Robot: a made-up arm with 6 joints.
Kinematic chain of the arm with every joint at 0, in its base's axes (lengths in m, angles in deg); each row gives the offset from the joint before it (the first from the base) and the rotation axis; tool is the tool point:
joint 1: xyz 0 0 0.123 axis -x
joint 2: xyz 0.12 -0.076 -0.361 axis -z
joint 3: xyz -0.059 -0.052 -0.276 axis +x
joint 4: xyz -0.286 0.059 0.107 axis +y
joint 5: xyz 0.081 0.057 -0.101 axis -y
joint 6: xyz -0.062 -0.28 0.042 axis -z
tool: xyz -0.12 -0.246 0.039
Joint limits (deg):
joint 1: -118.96..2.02
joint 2: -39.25..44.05
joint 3: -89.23..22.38
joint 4: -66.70..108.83
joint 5: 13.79..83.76
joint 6: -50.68..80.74
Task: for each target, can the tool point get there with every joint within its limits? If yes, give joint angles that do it. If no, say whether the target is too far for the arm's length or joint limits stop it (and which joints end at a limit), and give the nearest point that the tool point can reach.
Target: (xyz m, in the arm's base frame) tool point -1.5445 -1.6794 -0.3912
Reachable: no: too far | nearest point -0.4824 -0.6691 -0.4269 | short by 1.466 m
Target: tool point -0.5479 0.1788 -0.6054
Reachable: yes | joints -32.37 1.31 12.24 27.89 45.72 69.23
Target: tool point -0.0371 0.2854 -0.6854
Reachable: yes | joints -65.70 -14.64 4.04 -51.86 65.02 -39.81
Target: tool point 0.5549 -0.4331 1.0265
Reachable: no: joint limits stop it (at a limit: joint 1, joint 2, joint 3, joint 4) | nearest point 0.0227 0.0858 0.7204 | short by 0.804 m
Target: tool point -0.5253 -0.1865 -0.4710
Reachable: yes | joints -22.44 -14.13 -47.68 47.25 52.26 59.05
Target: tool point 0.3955 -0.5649 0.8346
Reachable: no: joint limits stop it (at a limit: joint 1, joint 2, joint 3, joint 4) | nearest point -0.0117 0.0388 0.6753 | short by 0.745 m
